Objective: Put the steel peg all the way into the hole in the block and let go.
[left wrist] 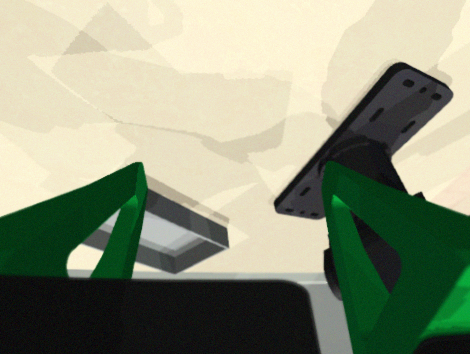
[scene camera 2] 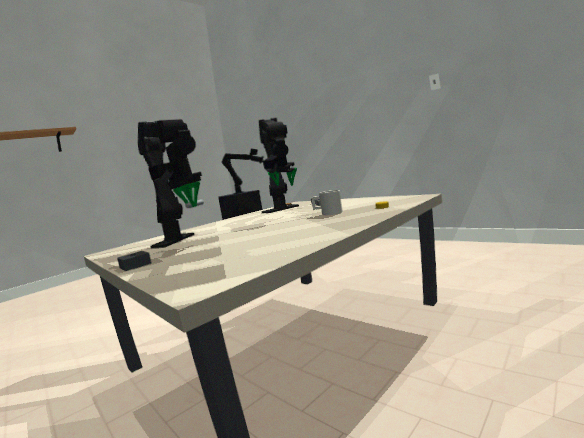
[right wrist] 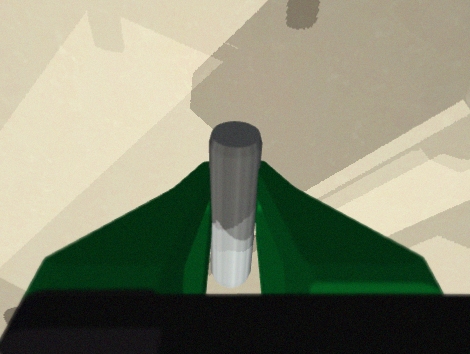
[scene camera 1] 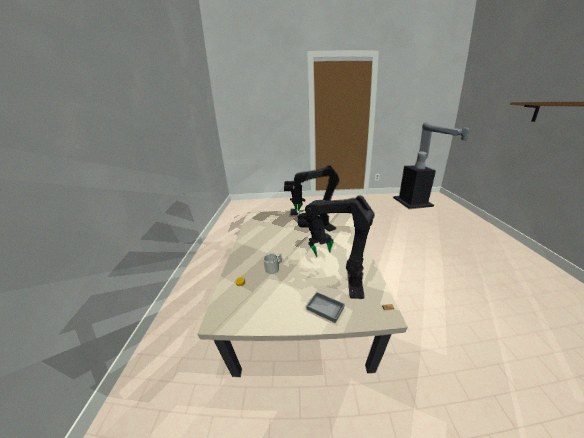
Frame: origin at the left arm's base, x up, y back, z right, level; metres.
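Seen in the pictures: left gripper, fingertip midpoint: (left wrist: pixel 234 175) (scene camera 2: pixel 285 185) (scene camera 1: pixel 323 254); right gripper, fingertip midpoint: (scene camera 2: pixel 193 207) (right wrist: pixel 233 176) (scene camera 1: pixel 297 211); left arm's base, link origin: (left wrist: pixel 349 154) (scene camera 2: pixel 280 209) (scene camera 1: pixel 355 283); right arm's base, link origin: (scene camera 2: pixel 173 241) (scene camera 1: pixel 324 224).
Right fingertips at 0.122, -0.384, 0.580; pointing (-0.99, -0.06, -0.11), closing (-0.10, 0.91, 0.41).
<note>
Offsets run from my right fingertips to a thing's top centre, as dx, dy, dz. "*": to the spot under its first point.
The steel peg @[+0.020, +0.004, -0.008] (scene camera 2: pixel 198 203) (right wrist: pixel 232 200) is a plain grey cylinder. My right gripper (scene camera 1: pixel 298 210) (scene camera 2: pixel 191 204) (right wrist: pixel 233 176) is shut on it and holds it well above the table. The peg lies crosswise between the fingertips, close to level in scene camera 2. The dark block @[-0.090, -0.063, +0.219] (scene camera 2: pixel 134 260) (scene camera 1: pixel 294 212) lies on the table near its left end in scene camera 2, apart from the peg and lower than it. Its hole cannot be made out. My left gripper (scene camera 1: pixel 323 253) (scene camera 2: pixel 285 184) (left wrist: pixel 234 175) is open and empty above the table.
A grey mug @[* -0.051, -0.064, -0.549] (scene camera 1: pixel 271 264) (scene camera 2: pixel 331 203) and a yellow disc @[-0.103, -0.222, -0.640] (scene camera 1: pixel 240 281) (scene camera 2: pixel 382 205) stand on the table. A dark tray @[-0.094, +0.234, -0.751] (scene camera 1: pixel 321 316) (left wrist: pixel 187 213) lies near the left arm's base (left wrist: pixel 400 100). A small orange-brown piece @[-0.114, +0.524, -0.725] (scene camera 1: pixel 388 307) lies near the table's right edge in scene camera 1.
</note>
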